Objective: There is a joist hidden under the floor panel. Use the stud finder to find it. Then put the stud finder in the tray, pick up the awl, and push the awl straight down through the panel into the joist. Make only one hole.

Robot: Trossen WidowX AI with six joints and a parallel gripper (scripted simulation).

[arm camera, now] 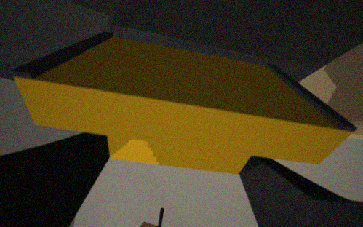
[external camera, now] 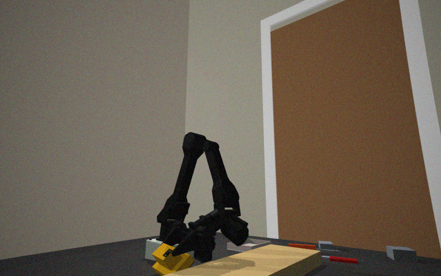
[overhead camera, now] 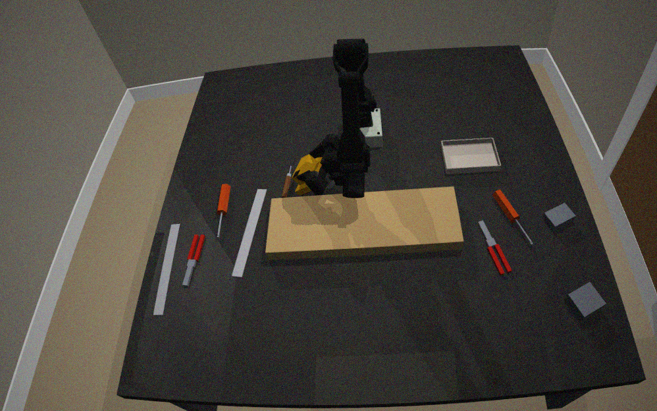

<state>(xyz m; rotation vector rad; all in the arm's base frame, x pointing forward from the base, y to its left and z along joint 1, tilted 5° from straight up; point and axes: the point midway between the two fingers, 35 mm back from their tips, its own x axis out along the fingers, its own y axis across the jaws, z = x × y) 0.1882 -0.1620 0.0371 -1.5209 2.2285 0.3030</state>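
Now: the yellow stud finder 10 mm below my gripper tip and 10 mm ahead of it. Round my gripper tip: white tray: 510 mm to the left, 50 mm below, 20 mm behind; awl: 60 mm to the right, 60 mm below, 10 mm behind.
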